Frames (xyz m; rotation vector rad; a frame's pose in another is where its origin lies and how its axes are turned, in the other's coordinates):
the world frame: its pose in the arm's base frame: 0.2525 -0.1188 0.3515 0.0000 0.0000 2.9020
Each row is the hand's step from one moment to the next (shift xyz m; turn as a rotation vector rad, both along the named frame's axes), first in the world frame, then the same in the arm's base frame.
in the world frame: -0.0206 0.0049 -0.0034 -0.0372 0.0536 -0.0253
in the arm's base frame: 0.0188 -0.0096 -0.0034 0.0234 -0.0609 -0.0253
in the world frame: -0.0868 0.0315 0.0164 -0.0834 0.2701 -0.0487
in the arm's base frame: 0.0768 -0.0512 0.0164 0.0169 -0.2822 -0.0487
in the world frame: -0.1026 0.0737 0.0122 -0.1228 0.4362 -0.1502
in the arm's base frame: 0.0822 -0.0959 0.0122 0.0158 -0.4529 -0.1502
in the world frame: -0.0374 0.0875 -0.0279 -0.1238 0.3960 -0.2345
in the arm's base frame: 0.0156 -0.0939 -0.0279 0.0263 -0.4141 -0.2345
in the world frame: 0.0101 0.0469 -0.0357 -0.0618 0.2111 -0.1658
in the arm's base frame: -0.0209 -0.0432 -0.0357 0.0099 -0.2197 -0.1658
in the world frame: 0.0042 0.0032 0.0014 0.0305 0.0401 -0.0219
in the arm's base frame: -0.0048 -0.0021 0.0014 -0.0391 -0.0317 -0.0219
